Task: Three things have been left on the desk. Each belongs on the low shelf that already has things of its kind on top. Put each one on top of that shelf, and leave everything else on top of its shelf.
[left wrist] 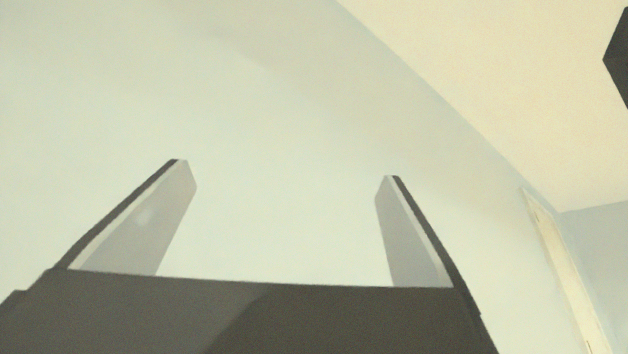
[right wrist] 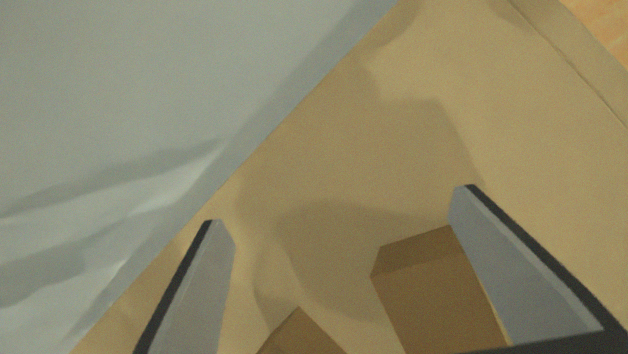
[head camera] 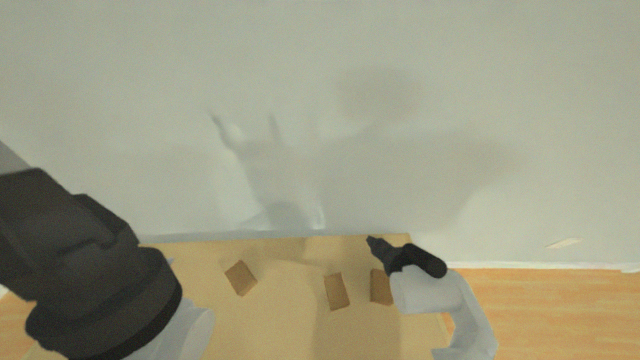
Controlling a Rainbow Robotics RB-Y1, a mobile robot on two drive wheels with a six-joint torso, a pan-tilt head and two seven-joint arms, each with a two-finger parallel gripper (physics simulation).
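Frame: origin at the robot's base, x back, y right, z up, level; millimetres.
Seen in the pictures: left gripper, fingertip midpoint: (left wrist: 287,180); right gripper, fingertip midpoint: (right wrist: 337,218) (head camera: 381,247).
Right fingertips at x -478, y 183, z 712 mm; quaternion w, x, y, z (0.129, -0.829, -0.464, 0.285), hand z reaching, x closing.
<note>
A point is followed by its place in that frame.
Three brown boxes stand apart on a wide tan top (head camera: 275,325) @(z 611, x -258, y -151 mm) (right wrist: 525,150) @(z 611, x -443, y 281 mm), probably a low shelf's: one box (head camera: 241,278) @(z 661, x -367, y -283 mm) at the left, one box (head camera: 337,291) @(z 661, x -350, y 37 mm) (right wrist: 302,336) @(z 635, x -388, y 54 mm) in the middle, and one box (head camera: 381,287) @(z 661, x -371, y 176 mm) (right wrist: 445,305) @(z 661, x -393, y 190 mm) at the right. My right gripper (head camera: 371,241) @(z 712, x -478, y 183 mm) (right wrist: 337,218) @(z 712, x -478, y 183 mm) is open and empty above the top, near the right box, and partly hides that box in the head camera. My left gripper (left wrist: 287,180) @(z 1239, x -321, y -215 mm) is open and empty, facing the wall. Its fingers do not show in the head camera. The desk cannot be made out.
A pale grey wall (head camera: 320,100) @(z 1155, x -594, y -22 mm) (left wrist: 280,100) @(z 1586, x -580, y -204 mm) (right wrist: 125,75) @(z 722, x -606, y 122 mm) rises directly behind the tan top. Orange wood floor (head camera: 550,310) @(z 1, x -463, y 1287 mm) (right wrist: 600,25) @(z 1, x -478, y 725 mm) lies at the right. My left arm (head camera: 100,280) @(z 1150, x -269, y -181 mm) covers the left part of the head view. A white baseboard (head camera: 540,266) @(z 44, x -689, y 1362 mm) runs along the wall.
</note>
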